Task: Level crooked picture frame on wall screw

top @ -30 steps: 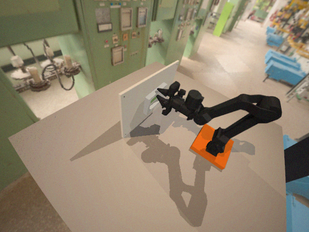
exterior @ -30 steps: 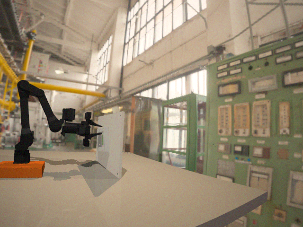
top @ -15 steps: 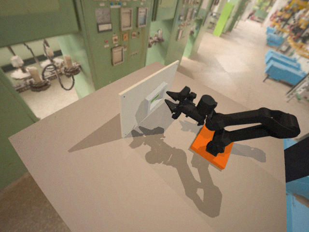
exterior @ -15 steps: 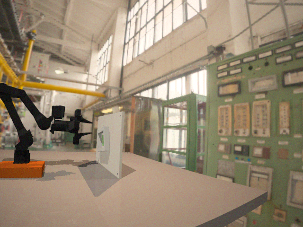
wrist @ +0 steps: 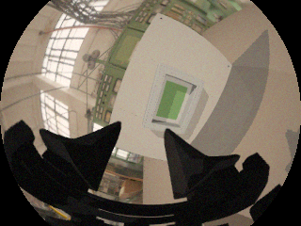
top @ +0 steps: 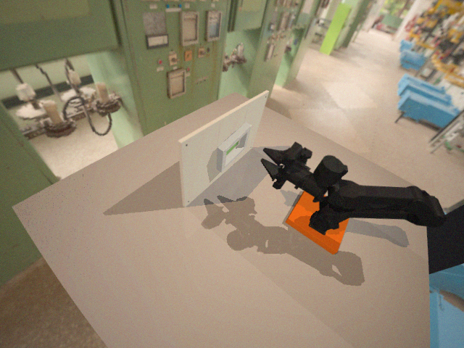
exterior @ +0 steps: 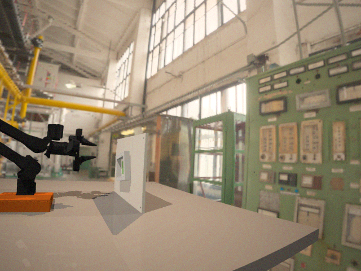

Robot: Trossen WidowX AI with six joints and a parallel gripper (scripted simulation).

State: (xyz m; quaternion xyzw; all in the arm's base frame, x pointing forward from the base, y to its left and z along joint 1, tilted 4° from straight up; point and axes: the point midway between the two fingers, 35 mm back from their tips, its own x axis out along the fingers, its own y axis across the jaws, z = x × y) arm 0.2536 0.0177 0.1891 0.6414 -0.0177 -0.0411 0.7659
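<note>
The picture frame lies 130 mm ahead of my gripper tip, 40 mm to the right of it and 70 mm below it. From my gripper tip the other things lie so: grey wall board 140 mm ahead, 40 mm to the right, 70 mm below.
</note>
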